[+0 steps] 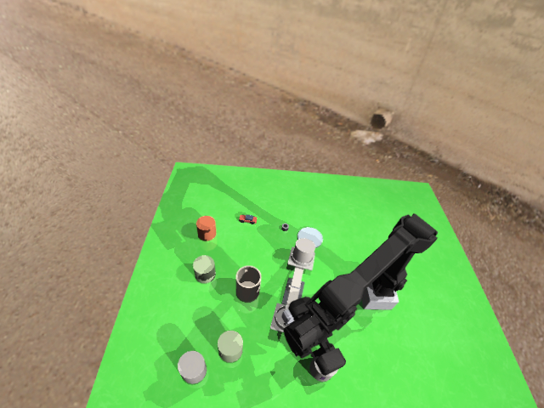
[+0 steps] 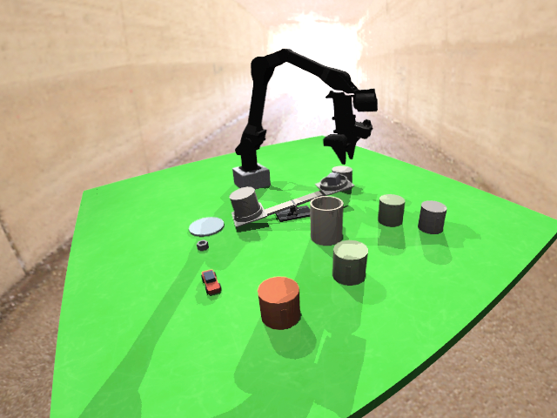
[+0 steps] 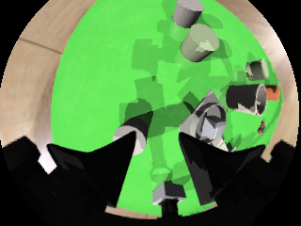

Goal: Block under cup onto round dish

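Now: gripper tip 450 mm to the left of the pale blue round dish, 110 mm above it and 70 mm past it. Round my gripper tip: balance (210 mm to the right, 70 mm below, 10 mm ahead); then nut (490 mm to the right, 100 mm below, 30 mm ahead); then toy car (520 mm to the right, 180 mm ahead, 100 mm below).
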